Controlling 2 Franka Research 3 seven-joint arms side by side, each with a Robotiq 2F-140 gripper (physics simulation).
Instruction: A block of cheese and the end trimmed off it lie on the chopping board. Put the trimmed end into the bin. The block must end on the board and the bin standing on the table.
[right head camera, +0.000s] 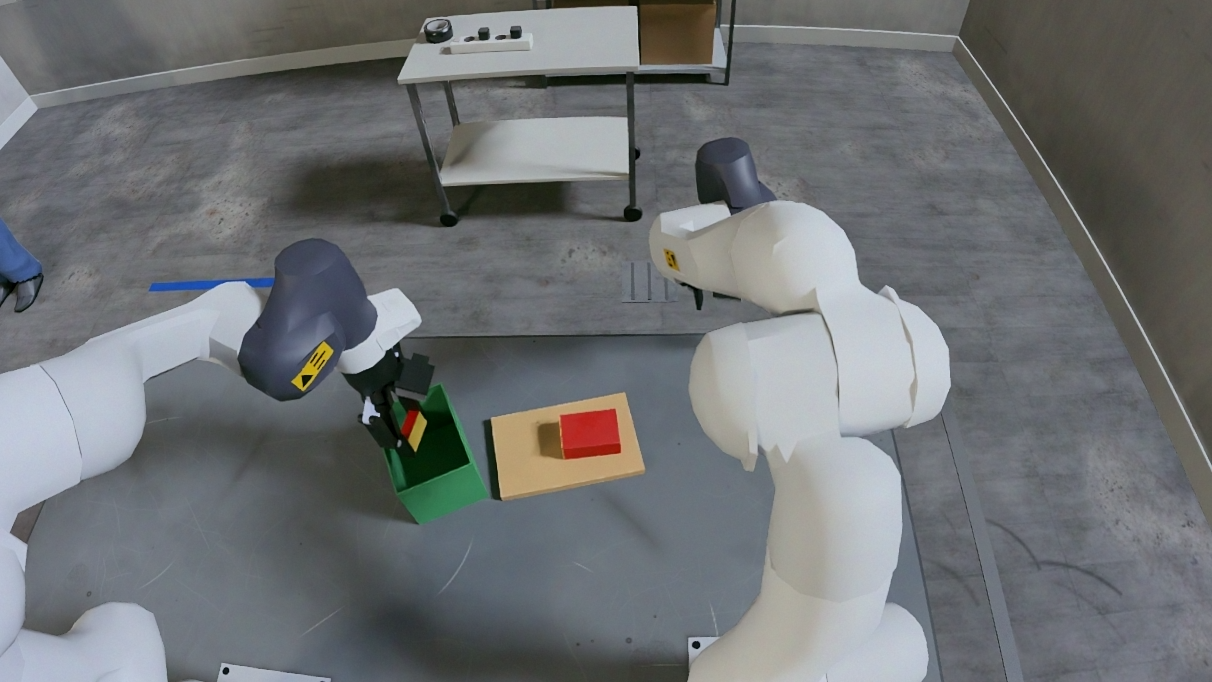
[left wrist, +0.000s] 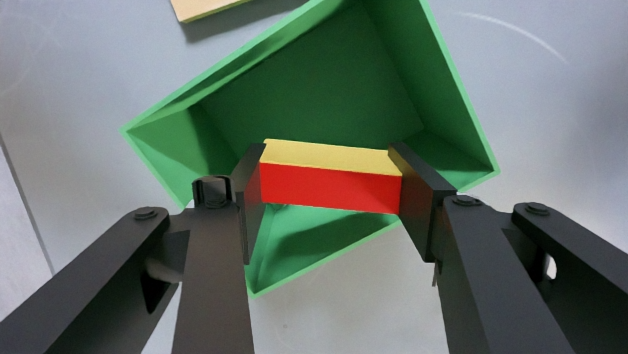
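The trimmed end (right head camera: 413, 430) (left wrist: 331, 175), red with a yellow cut face, is held between the fingers of my left gripper (right head camera: 406, 426) (left wrist: 327, 168), which is shut on it over the bin's opening. The green bin (right head camera: 444, 500) (left wrist: 462, 95) stands upright on the table, left of the board in the head view. The red cheese block (right head camera: 590, 433) lies on the tan chopping board (right head camera: 521, 462) (left wrist: 200, 7), toward its right side. My right gripper (right head camera: 710, 295) is far from these things, beyond the table's back edge in the picture; the right arm hides most of it, so its opening does not show.
The grey table (right head camera: 542, 585) carries the bin and board, with a narrow gap between them. The right arm (right head camera: 834, 525) rises at the right of the board. A white cart (right head camera: 542, 63) stands on the floor behind the table.
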